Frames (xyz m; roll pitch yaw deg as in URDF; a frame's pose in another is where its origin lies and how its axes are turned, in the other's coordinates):
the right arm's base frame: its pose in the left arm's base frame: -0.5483 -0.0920 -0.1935 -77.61 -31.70 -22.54
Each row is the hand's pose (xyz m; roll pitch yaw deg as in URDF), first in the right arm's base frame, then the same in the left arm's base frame.
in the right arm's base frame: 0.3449 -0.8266 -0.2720 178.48 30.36 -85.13
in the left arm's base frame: -0.8106 -0.4628 0.6250 -144.40 -41.35 -137.94
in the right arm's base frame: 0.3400 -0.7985 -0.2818 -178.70 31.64 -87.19
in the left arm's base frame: -0.8015 -0.4704 0.5973 -140.00 -39.26 -138.73
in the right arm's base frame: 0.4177 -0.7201 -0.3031 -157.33 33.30 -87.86
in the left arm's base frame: -0.7026 -0.5158 0.5691 -118.75 -37.61 -137.97
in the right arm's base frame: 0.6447 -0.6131 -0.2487 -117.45 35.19 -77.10
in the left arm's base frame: -0.4500 -0.5382 0.6094 -91.91 -40.74 -126.96
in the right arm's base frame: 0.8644 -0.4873 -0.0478 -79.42 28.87 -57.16
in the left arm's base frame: -0.1530 -0.4198 0.6569 -80.25 -50.61 -105.22
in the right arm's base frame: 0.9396 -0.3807 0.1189 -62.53 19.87 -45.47
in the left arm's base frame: 0.0104 -0.2866 0.6383 -85.20 -57.32 -84.32
